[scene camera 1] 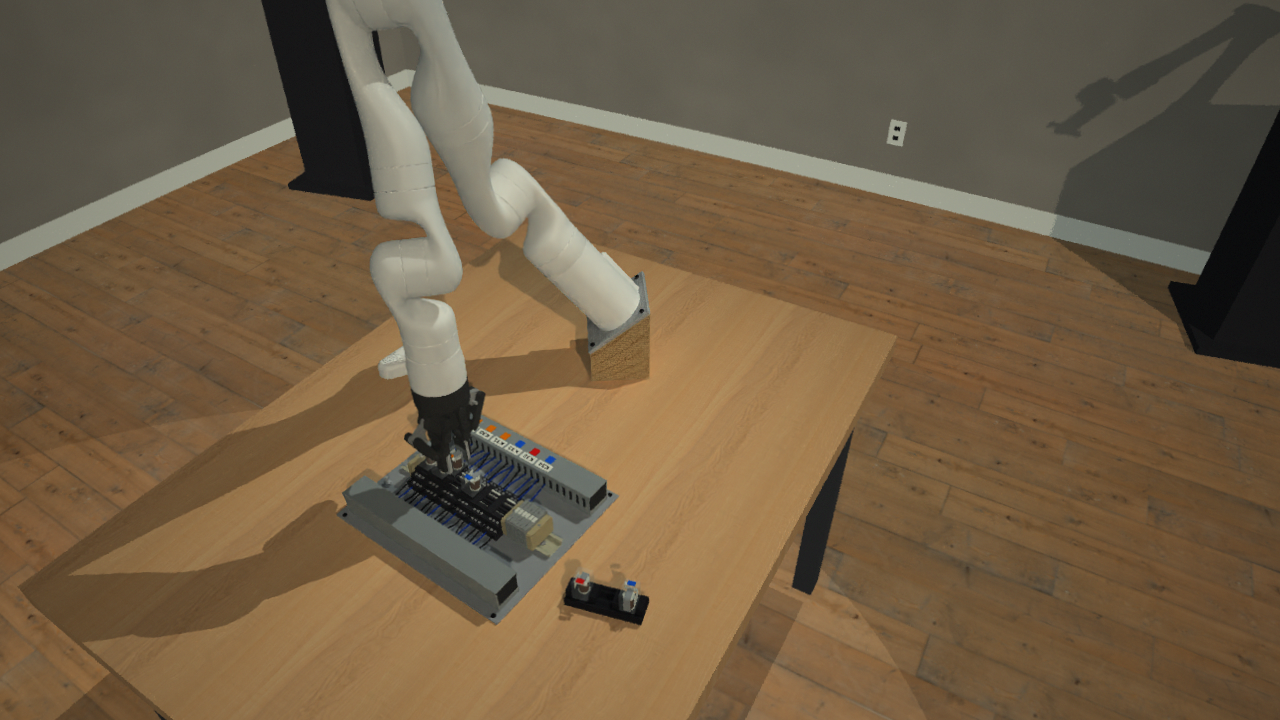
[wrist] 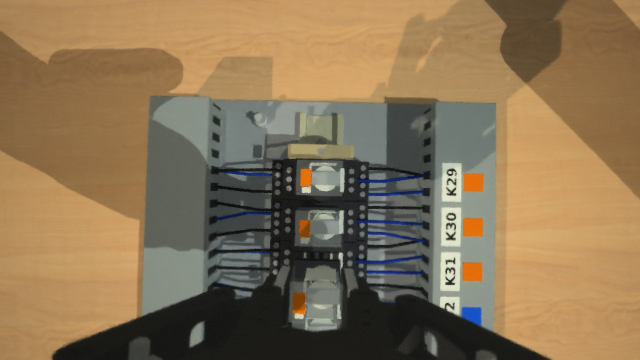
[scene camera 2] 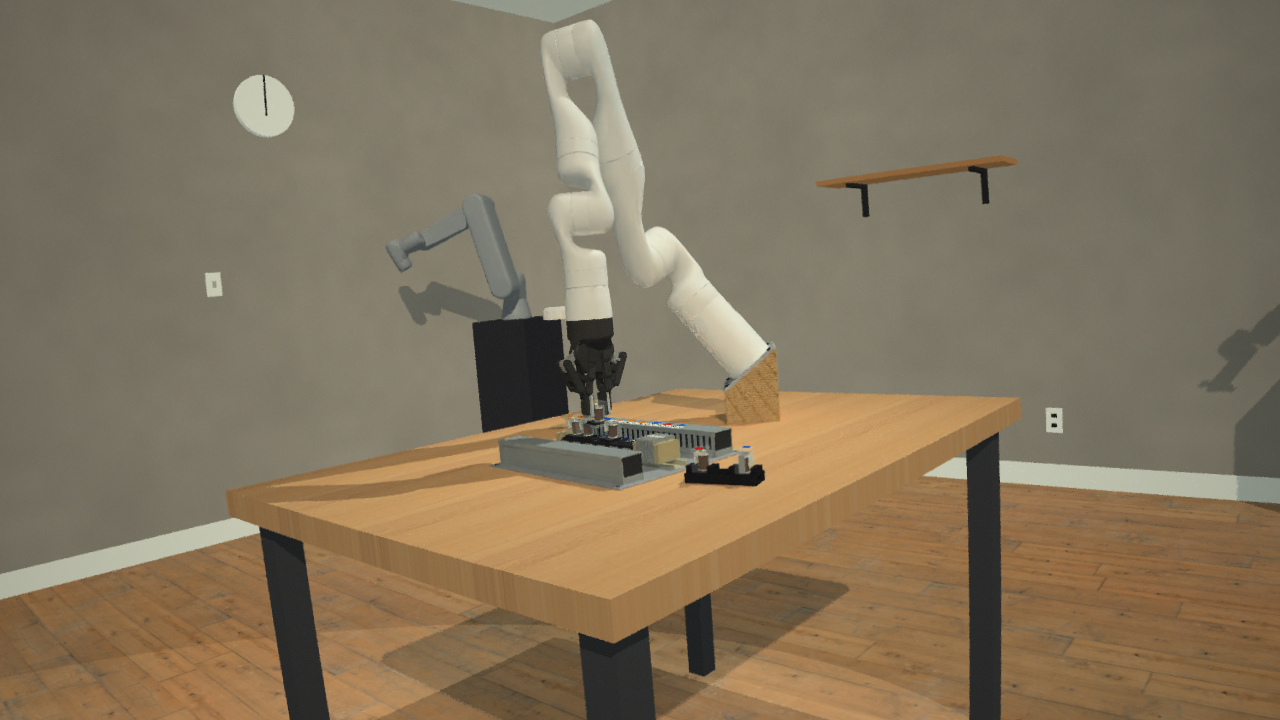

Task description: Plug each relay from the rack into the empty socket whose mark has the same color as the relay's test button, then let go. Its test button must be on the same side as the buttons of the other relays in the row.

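Places are measured from the arm's base along level axes (x back, y right, z up), in metres.
Pixels of known places: gripper, between the fingertips: (scene camera 1: 455, 464) (wrist: 316, 284) (scene camera 2: 597, 416); arm's base, origin of its link: (scene camera 1: 618, 310) (scene camera 2: 750, 363).
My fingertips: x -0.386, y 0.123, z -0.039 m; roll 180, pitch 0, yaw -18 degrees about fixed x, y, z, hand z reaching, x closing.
Ahead of a thing's pixels: the offset from my fingertips to its middle.
My gripper (scene camera 1: 457, 457) (scene camera 2: 597, 411) (wrist: 316, 284) is shut on a clear relay with an orange test button @[dx +0.000, dy +0.001, dz +0.004 m] (wrist: 298, 303), held upright just above the socket row. Its button is on the left in the wrist view, the same side as on the seated K29 relay @[dx +0.019, dy +0.059, dz -0.022 m] (wrist: 326, 178) and K30 relay @[dx +0.010, dy +0.030, dz -0.022 m] (wrist: 326, 226). The K31 socket @[dx -0.004, dy -0.013, dz -0.050 m] (wrist: 320, 256) shows its slots and is partly hidden by the held relay; its mark @[dx +0.100, dy -0.030, dz -0.027 m] (wrist: 472, 272) is orange. A blue-button relay @[dx -0.009, dy -0.029, dz -0.021 m] (scene camera 1: 471, 480) (scene camera 2: 613, 429) sits farther along the row. The black rack @[dx -0.114, dy -0.267, dz -0.058 m] (scene camera 1: 605, 600) (scene camera 2: 724, 478) holds a red-button relay @[dx -0.114, dy -0.235, dz -0.043 m] (scene camera 1: 581, 586) (scene camera 2: 701, 460) and a blue-button relay @[dx -0.114, dy -0.299, dz -0.043 m] (scene camera 1: 629, 597) (scene camera 2: 744, 461).
Grey wire ducts @[dx -0.104, dy -0.001, dz -0.047 m] (scene camera 1: 438, 546) (wrist: 177, 280) run along both sides of the sockets. Black and blue wires cross between ducts and sockets. A beige terminal block @[dx -0.040, dy -0.125, dz -0.041 m] (scene camera 1: 529, 522) (scene camera 2: 657, 449) stands at the row's other end. A beige end stop @[dx +0.025, dy +0.078, dz -0.044 m] (wrist: 321, 151) sits beside K29.
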